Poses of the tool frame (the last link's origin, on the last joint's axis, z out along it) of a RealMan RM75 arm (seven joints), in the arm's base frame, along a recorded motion.
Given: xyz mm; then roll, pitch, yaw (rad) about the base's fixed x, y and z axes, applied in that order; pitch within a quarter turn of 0, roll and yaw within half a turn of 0.
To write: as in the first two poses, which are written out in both.
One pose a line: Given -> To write
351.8, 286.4, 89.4, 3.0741, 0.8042, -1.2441 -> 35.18, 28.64, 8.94, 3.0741, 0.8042, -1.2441
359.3, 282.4, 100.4, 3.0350, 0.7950, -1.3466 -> 35.93, 28.24, 10.04, 3.0350, 0.7950, -1.3466
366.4, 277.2, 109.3, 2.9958, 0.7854, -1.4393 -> 36.64, 27.72, 10.93, 2.9958, 0.7854, -1.4393
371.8, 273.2, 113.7, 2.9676, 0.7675, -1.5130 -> 37.18, 27.32, 11.37, 2.9676, 0.7675, -1.5130
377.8, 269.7, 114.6, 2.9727, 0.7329, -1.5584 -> 37.78, 26.97, 11.46, 2.9727, 0.7329, -1.5584
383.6, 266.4, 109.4, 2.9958, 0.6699, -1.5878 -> 38.36, 26.64, 10.94, 2.9958, 0.6699, -1.5878
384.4, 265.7, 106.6, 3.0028, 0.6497, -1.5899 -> 38.44, 26.57, 10.66, 3.0028, 0.6497, -1.5899
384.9, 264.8, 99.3, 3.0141, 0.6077, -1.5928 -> 38.49, 26.48, 9.93, 3.0141, 0.6077, -1.5928
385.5, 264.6, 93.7, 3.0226, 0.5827, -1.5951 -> 38.55, 26.46, 9.37, 3.0226, 0.5827, -1.5951
